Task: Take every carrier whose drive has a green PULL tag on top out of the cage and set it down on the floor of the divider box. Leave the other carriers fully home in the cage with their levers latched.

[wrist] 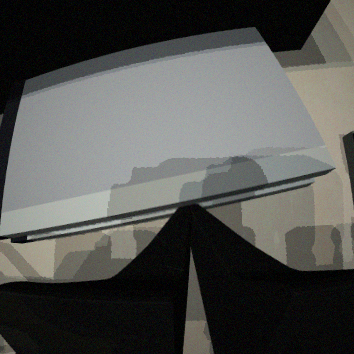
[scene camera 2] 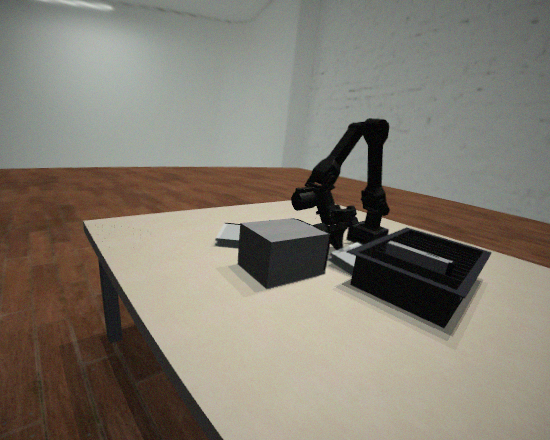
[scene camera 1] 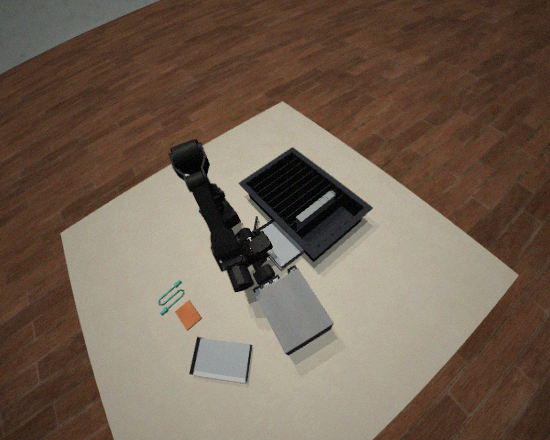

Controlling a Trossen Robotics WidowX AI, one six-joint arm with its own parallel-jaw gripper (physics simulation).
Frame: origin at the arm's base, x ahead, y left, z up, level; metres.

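Seen in the pictures: gripper, between the fingertips: [wrist: 188, 211] [scene camera 2: 340, 252] [scene camera 1: 268, 255]; arm's base, origin of its link: [scene camera 2: 371, 226].
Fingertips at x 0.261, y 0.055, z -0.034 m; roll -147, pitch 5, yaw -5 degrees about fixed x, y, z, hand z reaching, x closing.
Observation:
Pixels of each thing's top centre, then the offset from my fingertips to it. "pt": a spot on its surface instead. Level surfaces: height alone.
- grey cage, centre of its top: [scene camera 2: 286, 228] [scene camera 1: 290, 305] dz +0.093, dx +0.204, dy -0.044 m
- black divider box, centre of its top: [scene camera 2: 427, 252] [scene camera 1: 301, 194] dz +0.066, dx -0.094, dy +0.220 m
- second carrier, centre of its top: [wrist: 73, 116] [scene camera 2: 364, 249] [scene camera 1: 271, 235] dz +0.018, dx -0.049, dy +0.050 m
- third carrier, centre of its top: [scene camera 1: 219, 359] [scene camera 2: 236, 231] dz +0.001, dx +0.189, dy -0.299 m
- orange square, a spot on its surface: [scene camera 1: 188, 315] pt dz -0.021, dx +0.009, dy -0.331 m
- teal cable, centre of its top: [scene camera 1: 170, 296] dz -0.017, dx -0.085, dy -0.359 m
- table, height of its surface: dz -0.026 m
The grey cage [scene camera 1: 295, 310] [scene camera 2: 282, 255] stands on the table, its front toward the arm; its inside is hidden. The black divider box [scene camera 1: 313, 253] [scene camera 2: 400, 295] holds a carrier [scene camera 1: 316, 206] [scene camera 2: 420, 253] on edge. A second carrier [scene camera 1: 284, 245] [scene camera 2: 345, 257] [wrist: 160, 120] lies broad side up against the box's outer wall; its near edge looks slightly raised in the wrist view. My gripper [scene camera 2: 338, 244] [wrist: 188, 211] is shut and empty, its tips at that near edge. A third carrier [scene camera 1: 222, 359] [scene camera 2: 228, 235] lies broad side up on the table. No green tag can be made out.
An orange square [scene camera 1: 188, 315] and a teal cable [scene camera 1: 171, 298] lie on the table [scene camera 1: 425, 280] [scene camera 2: 310, 350], on the arm's side away from the box. The cage's front edge is close beside the gripper. Thin dividers fill one part of the box.

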